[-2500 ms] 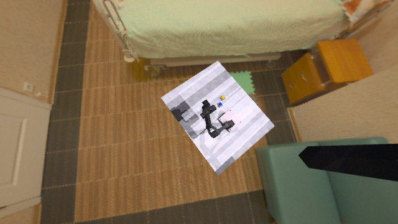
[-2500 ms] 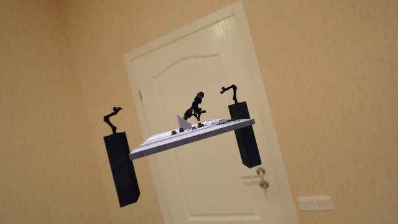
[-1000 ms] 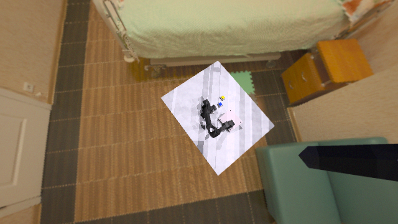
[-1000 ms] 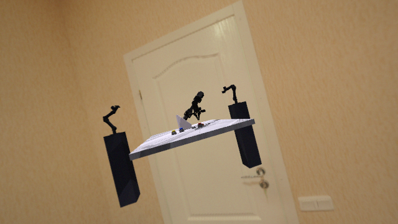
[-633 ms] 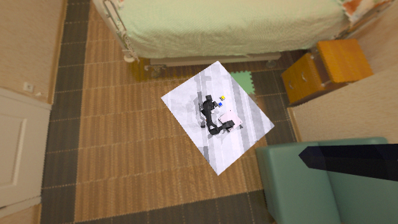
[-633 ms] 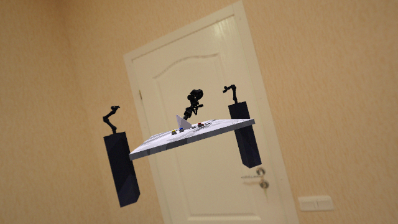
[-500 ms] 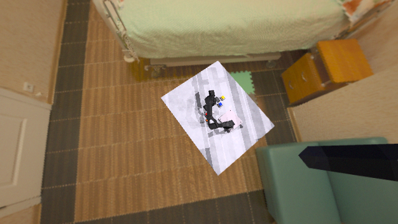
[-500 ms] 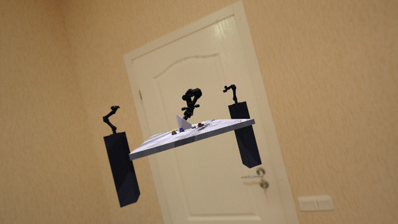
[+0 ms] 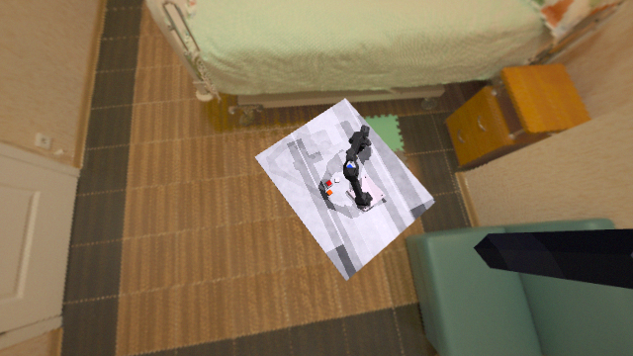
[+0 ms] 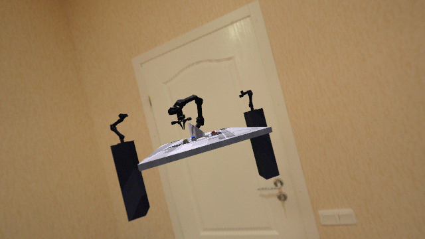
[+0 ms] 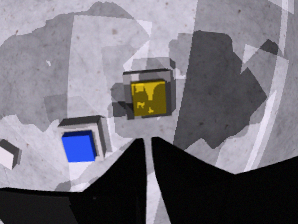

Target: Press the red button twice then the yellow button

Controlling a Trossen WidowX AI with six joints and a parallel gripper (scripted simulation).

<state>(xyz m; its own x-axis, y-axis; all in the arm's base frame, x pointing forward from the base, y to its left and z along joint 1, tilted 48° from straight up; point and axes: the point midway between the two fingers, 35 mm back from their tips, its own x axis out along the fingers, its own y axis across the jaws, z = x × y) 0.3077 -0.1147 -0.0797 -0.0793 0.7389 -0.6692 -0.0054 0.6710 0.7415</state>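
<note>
The yellow button is 1 cm to the right of my gripper tip and 9 cm below it. Also, from my gripper tip: small orange piece 11 cm behind, 31 cm to the left, 12 cm below; blue button 5 cm behind, 7 cm to the left, 9 cm below; red button 6 cm behind, 27 cm to the left, 9 cm below.
</note>
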